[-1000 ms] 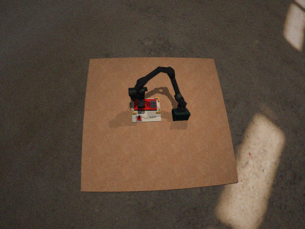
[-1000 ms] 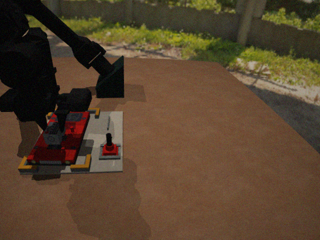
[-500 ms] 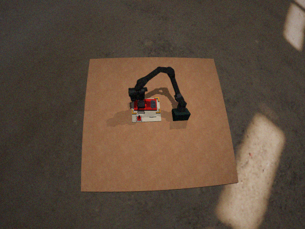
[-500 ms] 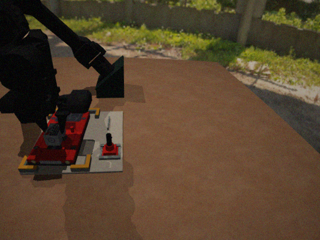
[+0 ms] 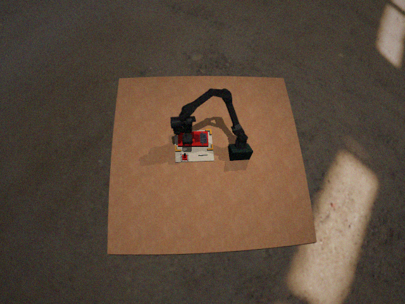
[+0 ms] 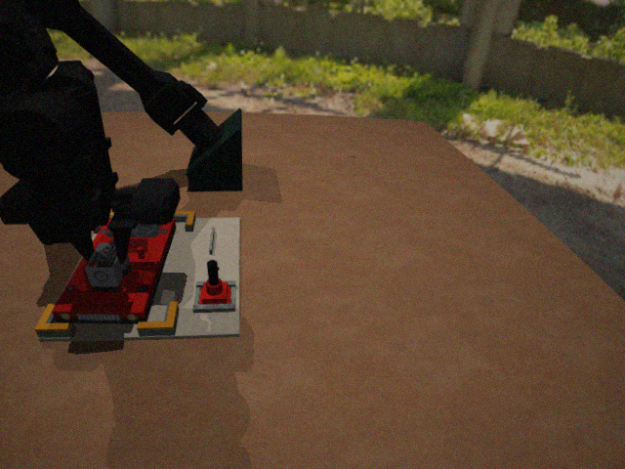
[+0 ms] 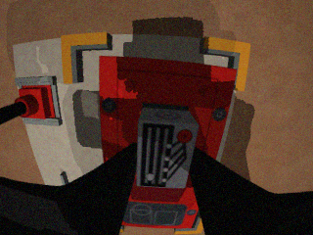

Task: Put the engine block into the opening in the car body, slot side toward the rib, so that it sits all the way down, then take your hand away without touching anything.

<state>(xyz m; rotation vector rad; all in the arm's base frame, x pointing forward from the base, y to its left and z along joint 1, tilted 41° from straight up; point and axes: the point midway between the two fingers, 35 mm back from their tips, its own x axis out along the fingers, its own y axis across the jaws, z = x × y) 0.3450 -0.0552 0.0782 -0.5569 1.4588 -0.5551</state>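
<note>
My gripper tip is 1 cm above the grey engine block. Also, from my gripper tip: grey plate 4 cm below, 4 cm behind, 3 cm to the left.
</note>
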